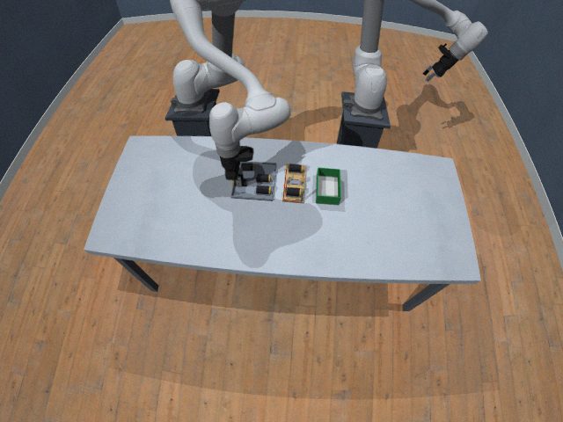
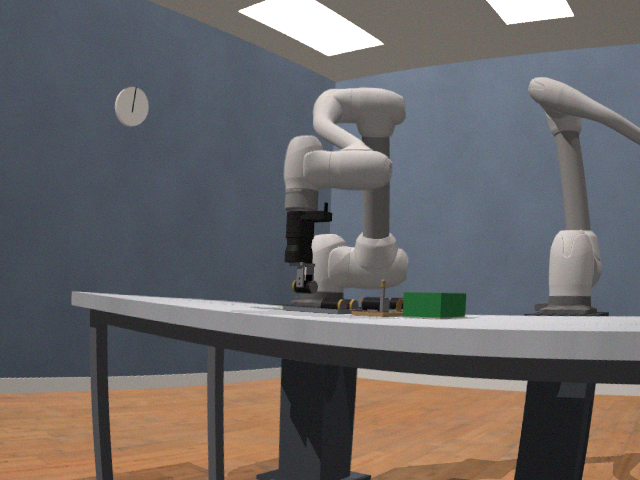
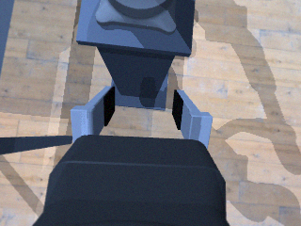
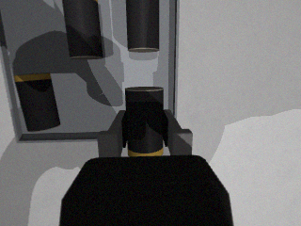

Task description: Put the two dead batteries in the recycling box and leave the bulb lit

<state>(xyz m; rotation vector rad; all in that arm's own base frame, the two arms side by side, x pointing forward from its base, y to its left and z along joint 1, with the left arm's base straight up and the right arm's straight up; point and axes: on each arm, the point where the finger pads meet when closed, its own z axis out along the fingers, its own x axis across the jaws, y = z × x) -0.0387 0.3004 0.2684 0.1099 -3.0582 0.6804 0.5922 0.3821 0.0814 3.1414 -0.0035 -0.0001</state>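
Now: right hand 60 mm past the grey tray, 50 mm to the right of it and 80 mm above it. Round my right hand: green recycling box 20 mm behind, 370 mm to the left, 60 mm below.
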